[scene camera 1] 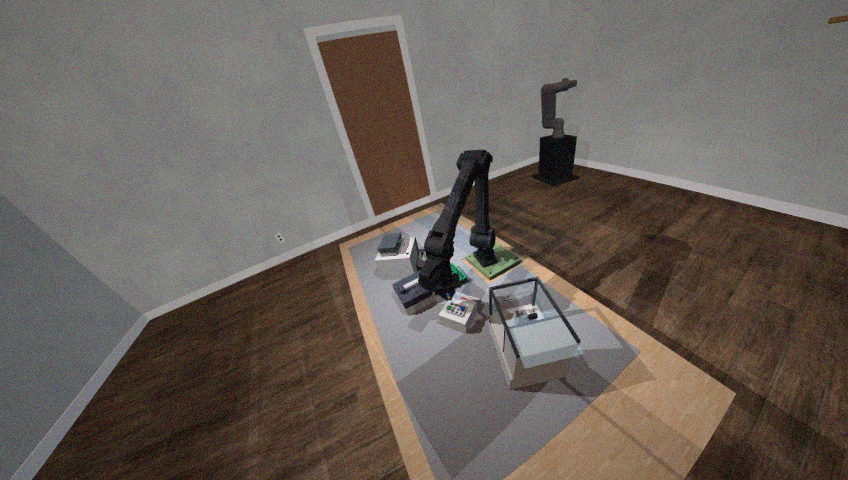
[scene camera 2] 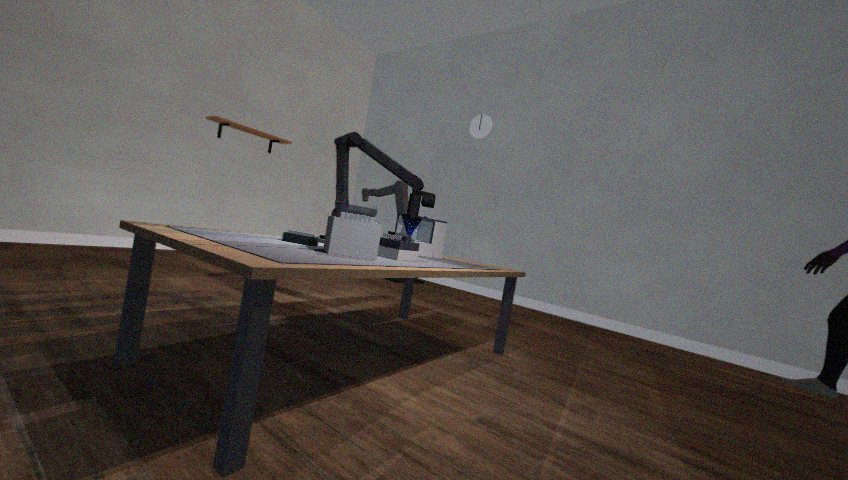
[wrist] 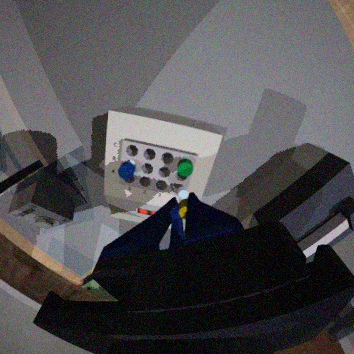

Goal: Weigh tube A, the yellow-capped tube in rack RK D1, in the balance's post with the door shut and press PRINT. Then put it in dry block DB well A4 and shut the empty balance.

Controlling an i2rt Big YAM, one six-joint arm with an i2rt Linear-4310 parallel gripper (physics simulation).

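Places are measured from the arm's base along level axes (x ahead, y right, z down), in millimetres.
Pixels of known places: gripper, between the fingertips: [scene camera 1: 448, 299] [scene camera 2: 408, 235] [wrist: 184, 200]; arm's base, origin of its link: [scene camera 1: 485, 258].
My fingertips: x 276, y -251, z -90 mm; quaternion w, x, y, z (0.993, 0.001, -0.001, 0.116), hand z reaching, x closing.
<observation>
For each thing: its top centre in the pictures, then the offset to it from my fingertips. "spot": a spot on its surface instead.
- tube A, centre of its top: [wrist: 184, 213] dx -3, dy +4, dz -11 mm
- dry block, centre of its top: [wrist: 150, 193] [scene camera 1: 459, 303] dx -38, dy -5, dz +36 mm
- blue-capped tube, centre of its top: [wrist: 124, 172] dx -36, dy -42, dz +19 mm
- green-capped tube, centre of its top: [wrist: 184, 169] dx +11, dy -16, dz +19 mm
- glass-walled balance, a spot on its surface: [scene camera 1: 544, 350] spot: dx -145, dy -344, dz -102 mm
- dark blue-grey device, centre of its top: [wrist: 309, 253] [scene camera 1: 416, 279] [scene camera 2: 393, 234] dx +91, dy +168, dz +4 mm
- green rack, centre of its top: [scene camera 1: 452, 273] dx -81, dy +211, dz +76 mm
- white device with a grey top, centre of its top: [scene camera 2: 354, 206] [scene camera 1: 401, 238] dx +101, dy +393, dz -84 mm
My gripper [wrist: 184, 200] [scene camera 2: 411, 230] is shut on tube A [wrist: 183, 210], whose yellow cap shows between the dark blue fingertips in the wrist view, with a pale tip beyond it. They are at the near edge of the dry block [wrist: 165, 129] [scene camera 1: 455, 321], by the end of the well row nearest the fingers. The tube's lower end and the well under it are hidden. A blue-capped tube [wrist: 127, 170] and a green-capped tube [wrist: 185, 167] stand in the block. The glass-walled balance [scene camera 1: 544, 350] stands beside it, and no tube shows in it. I cannot tell its door's state.
A dark blue-grey device [scene camera 1: 411, 292] [wrist: 320, 182] stands on the block's other side. A green rack [scene camera 1: 458, 273] is behind the gripper, near the arm's green base plate [scene camera 1: 504, 260]. A white device with a grey top [scene camera 1: 389, 243] stands at the table's far end.
</observation>
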